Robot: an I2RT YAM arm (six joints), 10 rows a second.
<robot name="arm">
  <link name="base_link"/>
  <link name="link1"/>
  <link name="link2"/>
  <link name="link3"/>
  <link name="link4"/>
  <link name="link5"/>
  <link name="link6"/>
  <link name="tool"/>
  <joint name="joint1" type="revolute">
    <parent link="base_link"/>
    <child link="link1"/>
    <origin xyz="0 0 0.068"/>
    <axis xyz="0 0 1"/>
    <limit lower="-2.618" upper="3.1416"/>
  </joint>
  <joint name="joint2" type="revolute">
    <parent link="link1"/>
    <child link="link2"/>
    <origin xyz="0.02 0.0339 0.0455" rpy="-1.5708 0 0"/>
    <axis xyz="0 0 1"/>
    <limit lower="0" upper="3.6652"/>
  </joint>
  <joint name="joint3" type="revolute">
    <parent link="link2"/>
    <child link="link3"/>
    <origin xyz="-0.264 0 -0.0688" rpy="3.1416 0 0"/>
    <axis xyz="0 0 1"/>
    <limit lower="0" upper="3.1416"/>
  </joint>
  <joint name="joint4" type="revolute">
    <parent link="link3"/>
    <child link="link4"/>
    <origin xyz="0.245 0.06 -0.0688"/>
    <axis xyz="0 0 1"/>
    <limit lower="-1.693" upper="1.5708"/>
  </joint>
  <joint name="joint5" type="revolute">
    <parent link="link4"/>
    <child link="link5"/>
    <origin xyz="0.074 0.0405 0.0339" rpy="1.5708 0 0"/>
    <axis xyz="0 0 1"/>
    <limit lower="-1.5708" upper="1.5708"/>
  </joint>
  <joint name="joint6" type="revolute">
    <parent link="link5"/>
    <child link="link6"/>
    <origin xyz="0.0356 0 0.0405" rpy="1.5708 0 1.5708"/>
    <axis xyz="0 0 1"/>
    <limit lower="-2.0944" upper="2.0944"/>
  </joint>
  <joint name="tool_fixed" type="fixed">
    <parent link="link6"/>
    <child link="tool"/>
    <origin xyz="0 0 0" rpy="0 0 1.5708"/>
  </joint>
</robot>
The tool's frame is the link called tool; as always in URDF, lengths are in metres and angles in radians.
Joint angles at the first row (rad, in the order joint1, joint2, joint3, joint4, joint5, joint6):
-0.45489 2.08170 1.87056 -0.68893 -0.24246 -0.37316
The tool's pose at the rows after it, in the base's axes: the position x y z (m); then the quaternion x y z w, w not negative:
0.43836 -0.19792 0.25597 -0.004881 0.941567 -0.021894 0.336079
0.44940 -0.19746 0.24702 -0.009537 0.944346 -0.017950 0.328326
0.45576 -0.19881 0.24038 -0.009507 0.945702 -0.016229 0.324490
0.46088 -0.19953 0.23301 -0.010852 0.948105 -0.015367 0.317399
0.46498 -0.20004 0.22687 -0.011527 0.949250 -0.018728 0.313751
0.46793 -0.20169 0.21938 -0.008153 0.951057 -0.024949 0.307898
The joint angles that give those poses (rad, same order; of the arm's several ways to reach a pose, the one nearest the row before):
-0.44159 2.14310 1.93045 -0.70746 -0.23853 -0.37117
-0.43097 2.19543 1.98272 -0.72493 -0.23629 -0.37345
-0.42798 2.22891 2.01302 -0.73018 -0.23470 -0.37199
-0.42472 2.25910 2.03747 -0.73910 -0.22990 -0.37495
-0.42161 2.28039 2.05014 -0.73504 -0.21988 -0.37698
-0.42099 2.29994 2.05553 -0.72752 -0.20216 -0.37554

